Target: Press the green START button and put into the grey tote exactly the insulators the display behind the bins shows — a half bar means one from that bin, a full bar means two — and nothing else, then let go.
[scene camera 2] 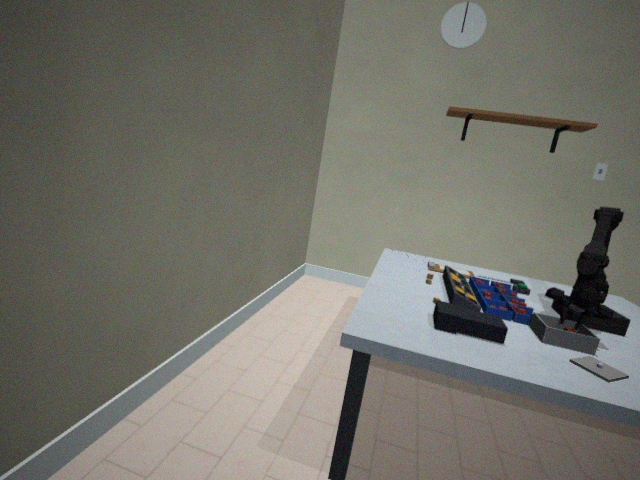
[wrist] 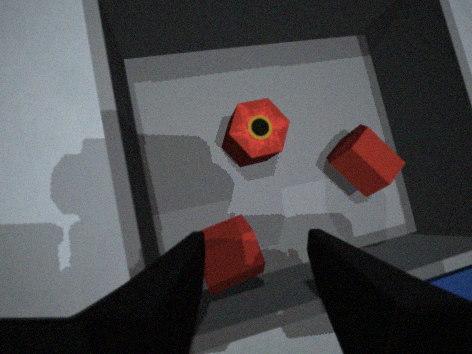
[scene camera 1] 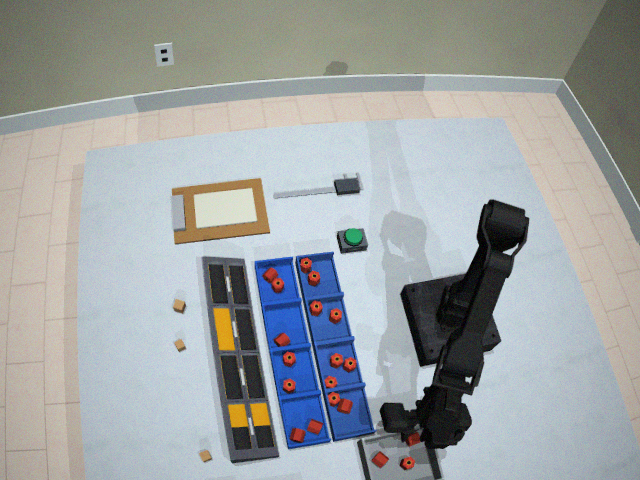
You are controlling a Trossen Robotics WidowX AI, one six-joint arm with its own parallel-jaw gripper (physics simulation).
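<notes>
The grey tote (scene camera 1: pixel 364 461) (scene camera 2: pixel 568 339) (wrist: pixel 150 22) holds three red insulators: one upright (scene camera 1: pixel 407 462) (wrist: pixel 260 127), one lying near a wall (scene camera 1: pixel 379 459) (wrist: pixel 367 160), and one lying by the bin-side wall (scene camera 1: pixel 413 438) (wrist: pixel 232 255), partly behind a finger. My gripper (wrist: pixel 256 241) is open and empty above the tote; its fingertips are hidden in scene camera 1. The display (scene camera 1: pixel 237 456) shows a full bar in the second row, left column, and half bars in both columns of the bottom row. The green START button (scene camera 1: pixel 353 236) stands beyond the bins.
Two blue bin rows (scene camera 1: pixel 283 316) (scene camera 1: pixel 354 427) hold red insulators and stand beside the tote. A clipboard (scene camera 1: pixel 225 207), a caliper-like tool (scene camera 1: pixel 346 186) and small tan blocks (scene camera 1: pixel 178 305) lie around them. A black box (scene camera 2: pixel 469 322) and a flat grey plate (scene camera 2: pixel 599 367) lie near the table edge.
</notes>
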